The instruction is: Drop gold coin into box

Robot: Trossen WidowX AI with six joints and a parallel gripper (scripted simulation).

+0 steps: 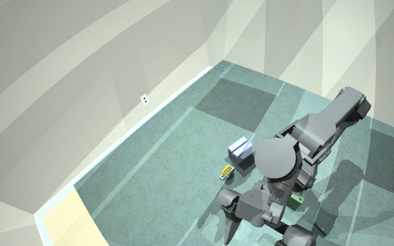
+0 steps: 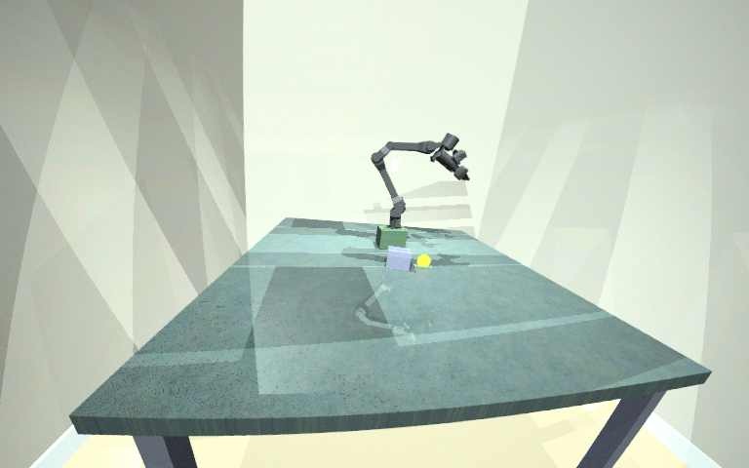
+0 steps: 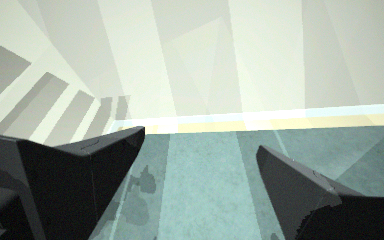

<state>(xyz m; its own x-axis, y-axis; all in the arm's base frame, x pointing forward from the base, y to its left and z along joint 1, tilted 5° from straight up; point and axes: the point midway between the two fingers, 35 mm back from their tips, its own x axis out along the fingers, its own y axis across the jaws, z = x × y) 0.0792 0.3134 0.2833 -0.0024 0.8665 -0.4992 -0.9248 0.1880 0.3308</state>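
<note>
Now: the gold coin 21 cm ahead of my gripper tip, 30 cm to the right of it and 36 cm below it.
</note>
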